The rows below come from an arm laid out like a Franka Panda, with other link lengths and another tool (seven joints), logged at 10 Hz.
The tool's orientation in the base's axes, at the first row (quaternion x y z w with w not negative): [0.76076, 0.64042, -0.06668, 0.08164]
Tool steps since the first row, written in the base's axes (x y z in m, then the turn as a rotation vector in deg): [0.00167, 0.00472, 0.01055, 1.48, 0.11, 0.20]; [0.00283, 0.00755, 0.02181, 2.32, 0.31, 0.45]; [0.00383, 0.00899, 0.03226, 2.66, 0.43, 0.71]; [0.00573, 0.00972, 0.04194, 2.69, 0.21, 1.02]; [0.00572, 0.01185, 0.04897, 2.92, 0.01, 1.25]
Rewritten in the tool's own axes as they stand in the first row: [0.00266, 0.00127, -0.01130, 0.32, 1.45, -0.21]; [0.00326, 0.00238, -0.02290, 0.60, 2.25, -0.50]; [0.00267, 0.00353, -0.03342, 0.72, 2.58, -0.78]; [0.00170, 0.00566, -0.04303, 0.45, 2.66, -1.03]; [0.00231, 0.00556, -0.05035, 0.25, 2.92, -1.22]
